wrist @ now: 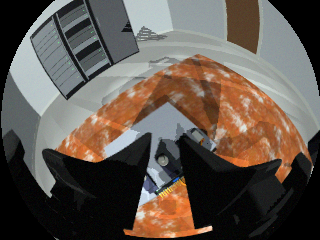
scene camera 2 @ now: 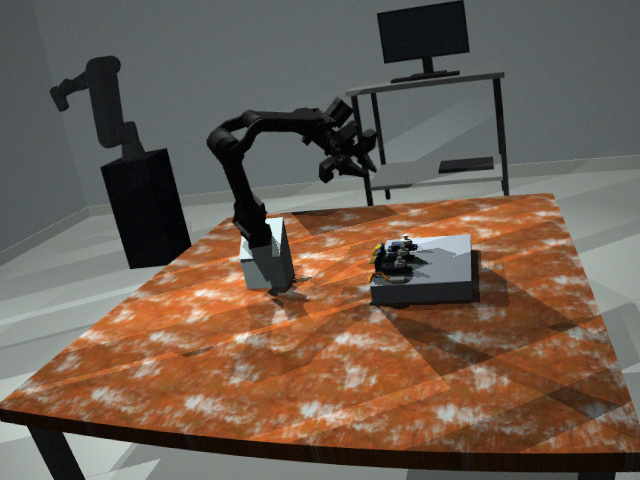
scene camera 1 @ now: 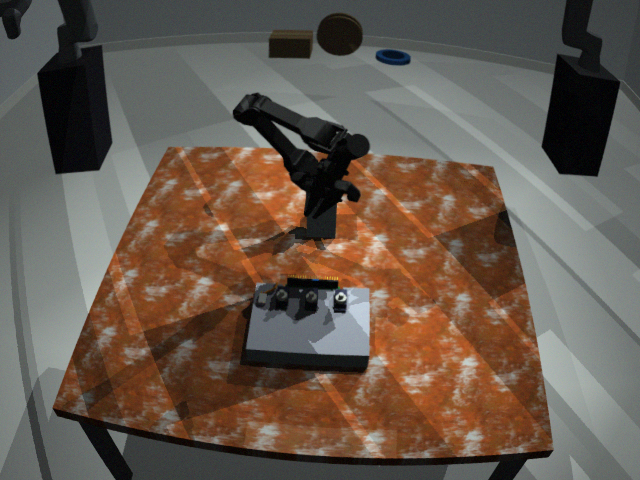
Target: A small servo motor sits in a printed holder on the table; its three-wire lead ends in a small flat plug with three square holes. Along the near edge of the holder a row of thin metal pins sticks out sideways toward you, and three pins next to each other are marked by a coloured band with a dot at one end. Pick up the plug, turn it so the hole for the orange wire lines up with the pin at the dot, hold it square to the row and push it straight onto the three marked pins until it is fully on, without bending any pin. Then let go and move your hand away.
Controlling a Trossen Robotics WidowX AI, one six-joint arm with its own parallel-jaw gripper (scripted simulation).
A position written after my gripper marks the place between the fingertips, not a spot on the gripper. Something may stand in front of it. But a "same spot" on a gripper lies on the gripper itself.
My gripper shows in the wrist view, in scene camera 2 (372,174) and in scene camera 1. The same spot on my gripper: (scene camera 1: 329,196) is (wrist: 129,211). The same spot on a grey printed holder: (wrist: 167,124) is (scene camera 2: 438,271).
